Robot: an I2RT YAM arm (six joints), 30 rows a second.
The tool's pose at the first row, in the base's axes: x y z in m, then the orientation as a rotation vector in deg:
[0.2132 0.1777 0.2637 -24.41 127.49 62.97]
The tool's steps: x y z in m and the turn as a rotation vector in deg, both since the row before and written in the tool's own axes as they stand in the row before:
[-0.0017 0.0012 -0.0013 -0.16 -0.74 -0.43]
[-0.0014 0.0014 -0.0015 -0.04 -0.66 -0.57]
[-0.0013 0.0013 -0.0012 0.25 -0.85 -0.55]
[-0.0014 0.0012 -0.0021 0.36 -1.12 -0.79]
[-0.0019 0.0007 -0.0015 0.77 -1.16 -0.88]
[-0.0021 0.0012 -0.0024 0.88 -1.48 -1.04]
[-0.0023 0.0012 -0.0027 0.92 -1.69 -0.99]
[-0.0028 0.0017 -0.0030 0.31 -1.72 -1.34]
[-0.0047 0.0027 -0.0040 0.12 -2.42 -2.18]
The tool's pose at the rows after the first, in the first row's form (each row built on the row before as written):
[0.2134 0.1774 0.2661 -24.46 126.58 62.92]
[0.2131 0.1771 0.2685 -24.66 125.74 62.66]
[0.2129 0.1769 0.2707 -24.59 124.87 62.07]
[0.2124 0.1760 0.2733 -24.55 123.71 61.23]
[0.2127 0.1752 0.2757 -24.39 122.66 59.89]
[0.2124 0.1740 0.2789 -24.14 121.30 58.34]
[0.2120 0.1726 0.2824 -23.70 119.78 56.79]
[0.2113 0.1713 0.2866 -23.90 117.84 55.70]
[0.2105 0.1698 0.2931 -24.62 114.86 54.33]

